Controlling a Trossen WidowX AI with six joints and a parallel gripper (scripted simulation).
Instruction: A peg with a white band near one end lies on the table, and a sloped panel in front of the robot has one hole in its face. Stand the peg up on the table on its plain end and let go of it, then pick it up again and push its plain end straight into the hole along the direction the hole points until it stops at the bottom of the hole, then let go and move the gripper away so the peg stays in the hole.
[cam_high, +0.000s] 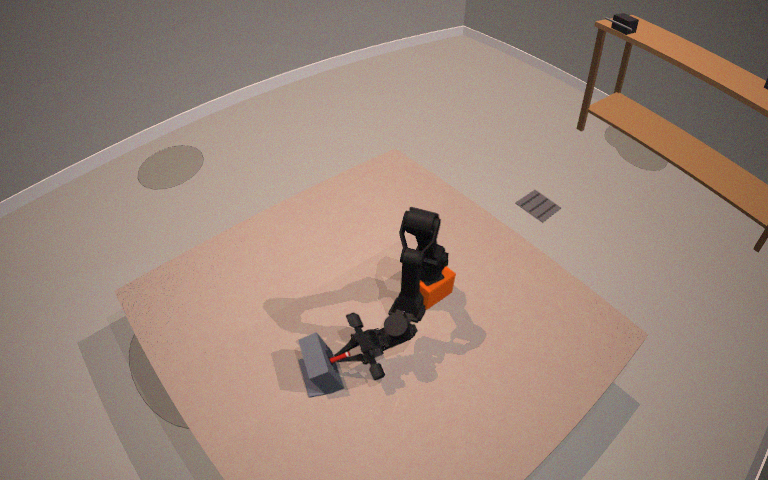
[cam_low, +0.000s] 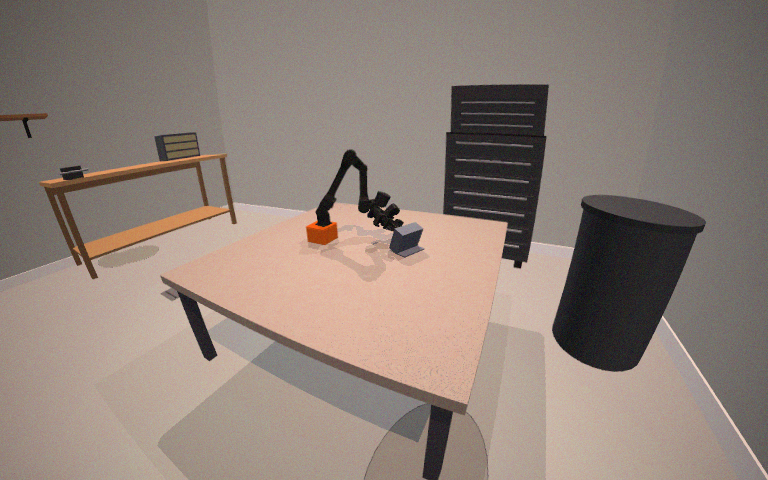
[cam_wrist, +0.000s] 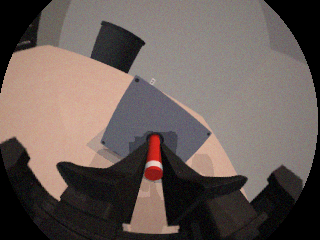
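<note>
Now: gripper tip 20 mm past the peg. From my gripper tip the other things lie so: sloped panel (40 mm ahead, 20 mm below, 10 mm to the right).
</note>
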